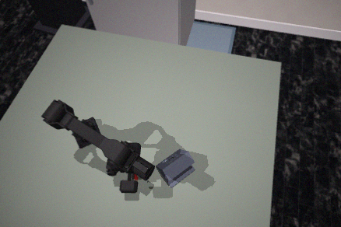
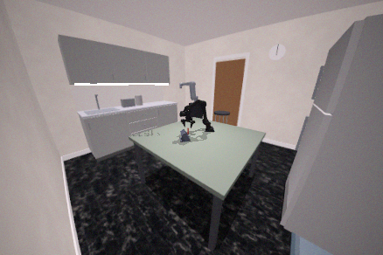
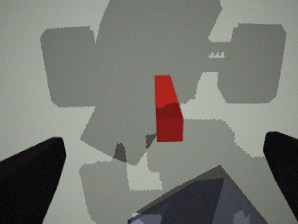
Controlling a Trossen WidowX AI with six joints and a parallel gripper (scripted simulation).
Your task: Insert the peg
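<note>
The red peg is 80 mm below my hand.
</note>
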